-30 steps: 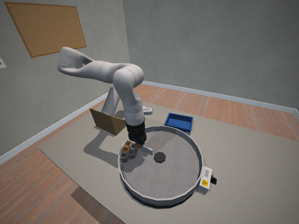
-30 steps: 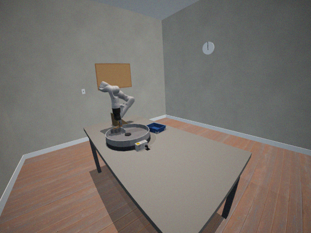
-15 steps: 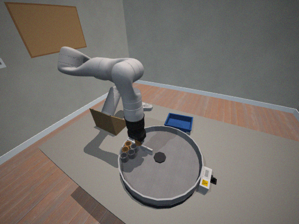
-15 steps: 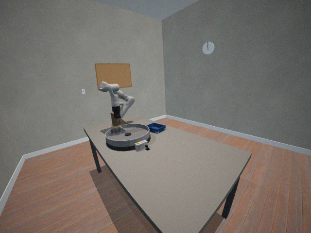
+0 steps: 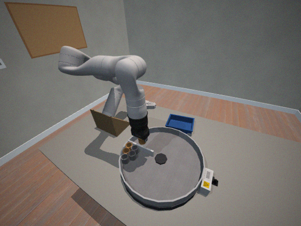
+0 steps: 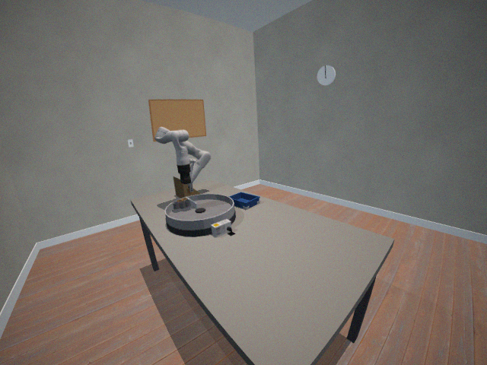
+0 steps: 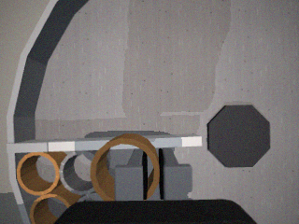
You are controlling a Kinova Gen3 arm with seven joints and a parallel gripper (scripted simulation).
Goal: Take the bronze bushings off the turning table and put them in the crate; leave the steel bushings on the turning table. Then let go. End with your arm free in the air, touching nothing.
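The blue crate lies 36 cm to the left of my hand, 16 cm below it and 6 cm ahead of it. From my hand the other things lie so: round grey turning table 13 cm below, 8 cm ahead, 1 cm to the left.
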